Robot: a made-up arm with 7 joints. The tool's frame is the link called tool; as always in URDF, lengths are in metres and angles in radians.
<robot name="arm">
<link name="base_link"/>
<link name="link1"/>
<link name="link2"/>
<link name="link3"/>
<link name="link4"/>
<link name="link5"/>
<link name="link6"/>
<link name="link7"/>
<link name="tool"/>
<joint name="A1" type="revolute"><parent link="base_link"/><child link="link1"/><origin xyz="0 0.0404 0"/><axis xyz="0 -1 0"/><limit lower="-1.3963" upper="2" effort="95" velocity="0.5"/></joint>
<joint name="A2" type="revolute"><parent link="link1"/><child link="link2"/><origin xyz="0 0.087 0"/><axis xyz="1 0 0"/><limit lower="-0.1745" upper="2" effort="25" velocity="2.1"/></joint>
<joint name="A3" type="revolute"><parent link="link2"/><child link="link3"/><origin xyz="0 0 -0.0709"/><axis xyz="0 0 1"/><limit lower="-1.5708" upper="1.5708" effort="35" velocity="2.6"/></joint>
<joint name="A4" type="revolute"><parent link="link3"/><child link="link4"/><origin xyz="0 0 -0.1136"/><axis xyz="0 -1 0"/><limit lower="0" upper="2.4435" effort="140" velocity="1.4"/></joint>
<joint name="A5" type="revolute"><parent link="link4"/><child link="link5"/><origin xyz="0 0 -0.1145"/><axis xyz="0 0 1"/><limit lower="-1.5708" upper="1.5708" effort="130" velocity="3"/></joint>
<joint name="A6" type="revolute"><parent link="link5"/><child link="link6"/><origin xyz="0 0 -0.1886"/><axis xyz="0 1 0"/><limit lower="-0.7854" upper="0.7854" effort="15" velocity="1.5"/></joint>
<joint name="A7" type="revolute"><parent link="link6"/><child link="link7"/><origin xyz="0 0 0"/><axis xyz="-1 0 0"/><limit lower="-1.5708" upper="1.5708" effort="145" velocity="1.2"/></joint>
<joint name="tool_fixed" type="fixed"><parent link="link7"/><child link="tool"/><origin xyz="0 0 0"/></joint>
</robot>
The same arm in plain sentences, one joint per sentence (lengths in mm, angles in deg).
The arm has seven revolute joints in a row. What follows holds with every joint at zero, and every direction is one of the base frame's. Joint 1 is mounted 40.4 mm along +y from the base frame's origin and rotates about -y, from -80 to 114.59 deg. Joint 2 is mounted 87 mm along +y from joint 1 and rotates about +x, from -10 to 114.59 deg. Joint 3 is mounted 70.9 mm along -z from joint 2 and rotates about +z, from -90 to 90 deg. Joint 4 is mounted 113.6 mm along -z from joint 3 and rotates about -y, from 0 to 140 deg. Joint 5 is mounted 114.5 mm along -z from joint 4 and rotates about +z, from -90 to 90 deg. Joint 6 is mounted 188.6 mm along -z from joint 5 and rotates about +y, from -45 to 45 deg. Joint 7 is mounted at the same point as joint 6 and rotates about -x, from -90 to 90 deg. The tool frame, which is the frame that the pose is given for, is mounted at the same point as joint 7; its axes are parallel to the base frame's.
